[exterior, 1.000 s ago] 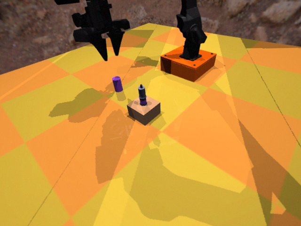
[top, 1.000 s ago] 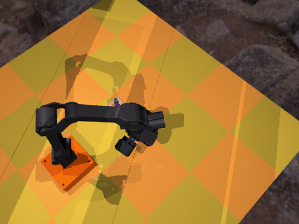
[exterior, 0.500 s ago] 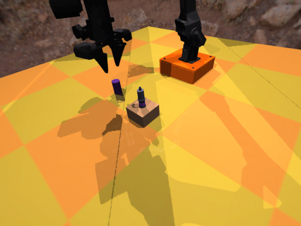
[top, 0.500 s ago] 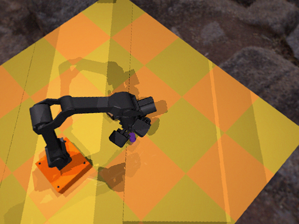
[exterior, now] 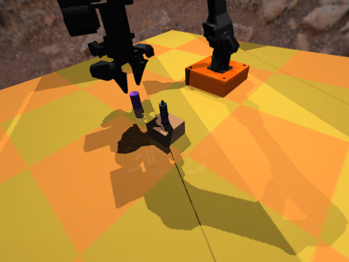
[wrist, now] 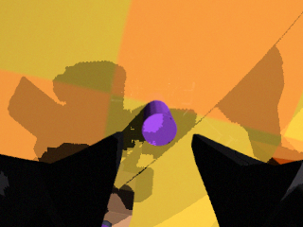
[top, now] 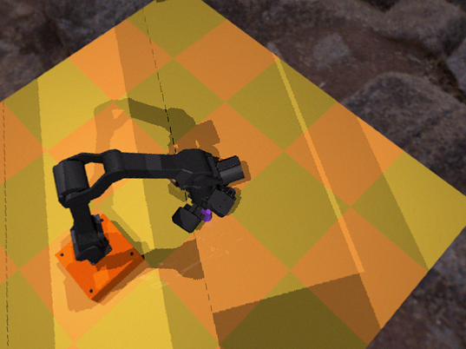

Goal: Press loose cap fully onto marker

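Now: gripper tip 40 mm above the purple cap. Round my gripper tip: brown holder block 20 mm ahead, 170 mm to the left, 40 mm below.
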